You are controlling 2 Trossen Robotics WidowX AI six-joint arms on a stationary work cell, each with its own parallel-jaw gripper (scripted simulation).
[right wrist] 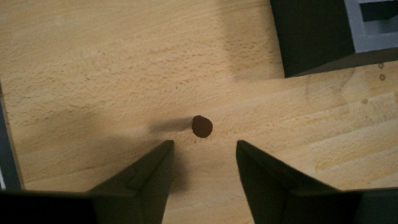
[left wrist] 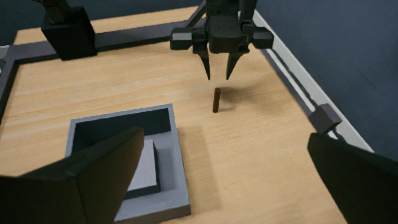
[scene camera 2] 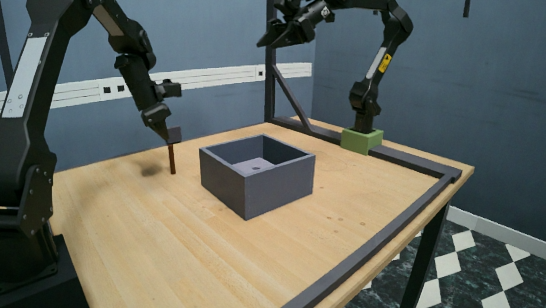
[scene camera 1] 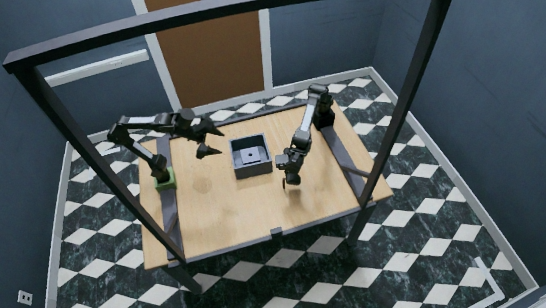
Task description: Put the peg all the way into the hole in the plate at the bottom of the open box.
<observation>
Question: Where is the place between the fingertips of my right gripper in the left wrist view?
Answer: At 218,79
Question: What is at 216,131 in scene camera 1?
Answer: My left gripper.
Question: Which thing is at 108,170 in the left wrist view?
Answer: My left gripper.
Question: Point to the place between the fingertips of my right gripper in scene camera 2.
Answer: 166,137
</observation>
